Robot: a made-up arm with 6 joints. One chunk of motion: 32 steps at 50 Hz.
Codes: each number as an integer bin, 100 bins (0 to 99) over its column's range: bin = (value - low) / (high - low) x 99, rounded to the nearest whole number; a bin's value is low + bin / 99 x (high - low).
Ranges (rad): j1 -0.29..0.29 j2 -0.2..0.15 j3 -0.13..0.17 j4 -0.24..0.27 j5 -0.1..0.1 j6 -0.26..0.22
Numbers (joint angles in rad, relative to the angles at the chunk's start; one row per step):
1: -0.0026 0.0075 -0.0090 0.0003 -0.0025 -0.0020
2: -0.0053 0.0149 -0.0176 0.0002 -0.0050 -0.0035
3: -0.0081 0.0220 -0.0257 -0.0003 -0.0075 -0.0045
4: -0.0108 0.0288 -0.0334 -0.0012 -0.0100 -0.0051
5: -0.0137 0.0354 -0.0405 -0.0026 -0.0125 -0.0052
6: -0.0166 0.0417 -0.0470 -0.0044 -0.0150 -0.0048
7: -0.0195 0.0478 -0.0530 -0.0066 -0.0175 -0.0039
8: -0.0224 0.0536 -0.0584 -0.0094 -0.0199 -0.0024
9: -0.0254 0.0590 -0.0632 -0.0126 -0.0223 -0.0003
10: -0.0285 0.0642 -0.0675 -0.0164 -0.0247 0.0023
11: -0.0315 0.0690 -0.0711 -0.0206 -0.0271 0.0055
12: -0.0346 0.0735 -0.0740 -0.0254 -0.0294 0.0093
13: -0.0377 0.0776 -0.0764 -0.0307 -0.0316 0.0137
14: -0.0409 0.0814 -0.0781 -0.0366 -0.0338 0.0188
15: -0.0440 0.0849 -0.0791 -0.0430 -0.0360 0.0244
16: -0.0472 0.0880 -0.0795 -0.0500 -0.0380 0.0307
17: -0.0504 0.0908 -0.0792 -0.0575 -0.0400 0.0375
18: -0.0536 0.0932 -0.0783 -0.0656 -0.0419 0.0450
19: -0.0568 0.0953 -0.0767 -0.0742 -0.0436 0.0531
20: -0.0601 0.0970 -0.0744 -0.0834 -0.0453 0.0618
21: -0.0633 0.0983 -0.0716 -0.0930 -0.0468 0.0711
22: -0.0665 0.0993 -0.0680 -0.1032 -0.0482 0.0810
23: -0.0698 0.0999 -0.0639 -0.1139 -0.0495 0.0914
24: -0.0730 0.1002 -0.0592 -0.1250 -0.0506 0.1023
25: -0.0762 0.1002 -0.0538 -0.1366 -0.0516 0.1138
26: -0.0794 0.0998 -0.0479 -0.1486 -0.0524 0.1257
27: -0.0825 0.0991 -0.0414 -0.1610 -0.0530 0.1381
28: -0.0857 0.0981 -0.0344 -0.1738 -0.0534 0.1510
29: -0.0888 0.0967 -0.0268 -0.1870 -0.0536 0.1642
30: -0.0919 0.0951 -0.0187 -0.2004 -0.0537 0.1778
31: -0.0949 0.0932 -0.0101 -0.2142 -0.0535 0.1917
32: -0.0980 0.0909 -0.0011 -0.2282 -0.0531 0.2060
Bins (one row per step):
1: 49 59 40 47 48 53
2: 49 61 37 47 47 53
3: 48 63 34 47 46 53
4: 48 65 32 46 45 53
5: 47 67 30 46 43 53
6: 47 68 27 46 42 53
7: 46 70 25 45 41 53
8: 46 72 24 45 40 53
9: 45 73 22 44 38 54
10: 45 75 21 43 37 54
11: 44 76 19 43 36 55
12: 44 77 18 42 35 56
13: 43 79 18 41 34 56
14: 43 80 17 39 33 58
15: 42 81 17 38 32 59
16: 41 81 17 37 31 60
17: 41 82 17 35 30 61
18: 40 83 17 34 29 63
19: 40 84 18 32 28 65
20: 39 84 18 30 27 66
21: 39 84 19 29 26 68
22: 38 85 20 27 26 70
23: 38 85 22 24 25 72
24: 37 85 23 22 24 75
25: 36 85 25 20 24 77
26: 36 85 27 18 24 80
27: 35 85 29 15 23 82
28: 35 84 32 13 23 85
29: 34 84 34 10 23 87
30: 34 83 37 8 23 90
31: 33 83 40 5 23 93
32: 33 82 43 2 23 96

